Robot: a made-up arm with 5 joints. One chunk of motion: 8 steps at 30 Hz.
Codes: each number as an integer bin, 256 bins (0 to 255) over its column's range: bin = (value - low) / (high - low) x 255, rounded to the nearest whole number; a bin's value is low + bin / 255 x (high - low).
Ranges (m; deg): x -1.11..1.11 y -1.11..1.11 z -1.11..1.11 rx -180..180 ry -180..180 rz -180..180
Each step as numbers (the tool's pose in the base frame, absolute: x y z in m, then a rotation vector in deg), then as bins.
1 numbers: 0.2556 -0.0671 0.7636 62.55 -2.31 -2.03
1 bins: 157 120 215 172 126 126
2 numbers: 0.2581 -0.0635 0.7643 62.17 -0.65 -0.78
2 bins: 157 120 215 172 127 127
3 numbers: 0.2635 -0.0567 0.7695 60.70 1.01 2.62
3 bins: 158 121 216 170 128 129
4 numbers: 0.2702 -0.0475 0.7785 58.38 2.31 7.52
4 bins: 159 122 217 169 129 133
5 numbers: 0.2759 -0.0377 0.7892 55.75 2.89 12.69
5 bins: 159 123 218 167 130 136
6 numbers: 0.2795 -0.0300 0.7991 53.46 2.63 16.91
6 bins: 160 124 219 165 129 139
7 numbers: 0.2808 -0.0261 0.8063 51.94 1.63 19.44
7 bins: 160 125 220 164 129 141
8 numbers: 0.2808 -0.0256 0.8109 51.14 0.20 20.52
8 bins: 160 125 221 164 128 142
